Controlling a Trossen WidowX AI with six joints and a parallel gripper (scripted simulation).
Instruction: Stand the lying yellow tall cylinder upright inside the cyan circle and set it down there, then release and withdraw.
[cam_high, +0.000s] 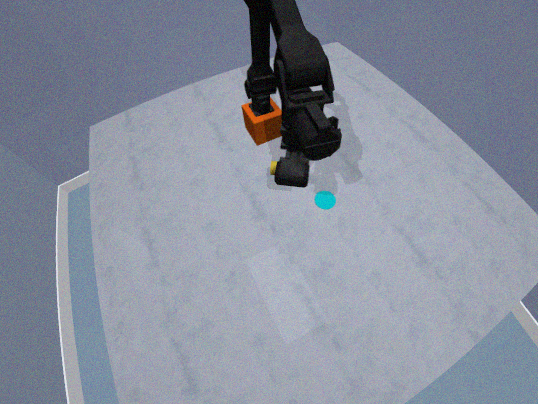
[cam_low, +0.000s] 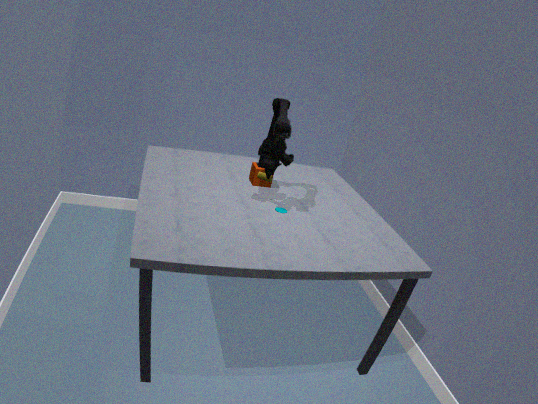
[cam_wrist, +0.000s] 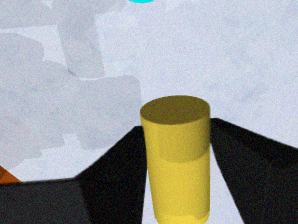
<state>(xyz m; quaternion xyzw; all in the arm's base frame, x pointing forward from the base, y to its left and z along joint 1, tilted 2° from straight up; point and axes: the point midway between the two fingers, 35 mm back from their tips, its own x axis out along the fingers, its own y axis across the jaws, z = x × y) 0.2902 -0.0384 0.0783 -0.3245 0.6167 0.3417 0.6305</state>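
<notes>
The cyan circle lies 40 mm ahead of my gripper tip, 80 mm to the left of it and 140 mm below it. From my gripper tip the other things lie so: yellow tall cylinder 10 mm behind, 20 mm to the right.
</notes>
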